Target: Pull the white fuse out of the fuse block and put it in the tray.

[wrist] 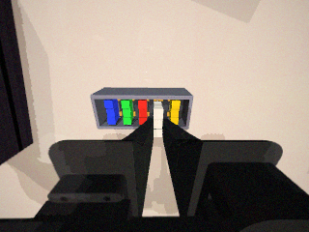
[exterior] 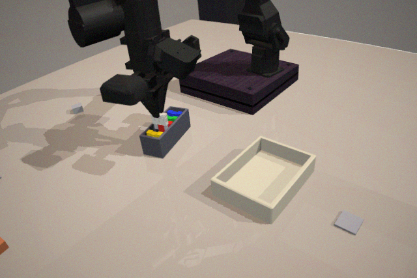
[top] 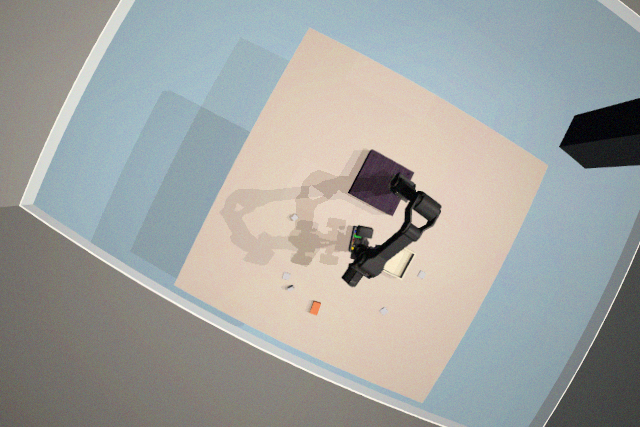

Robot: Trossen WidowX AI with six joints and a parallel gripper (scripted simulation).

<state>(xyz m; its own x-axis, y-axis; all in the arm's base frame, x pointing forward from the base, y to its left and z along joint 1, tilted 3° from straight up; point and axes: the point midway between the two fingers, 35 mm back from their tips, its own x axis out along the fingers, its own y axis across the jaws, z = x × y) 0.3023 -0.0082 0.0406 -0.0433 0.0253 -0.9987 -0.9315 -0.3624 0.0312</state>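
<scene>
The cream tray is 3 cm behind my gripper tip, 20 cm to the left of it and 6 cm below it. From my gripper tip the other things lie so: white fuse (1 cm below).
</scene>
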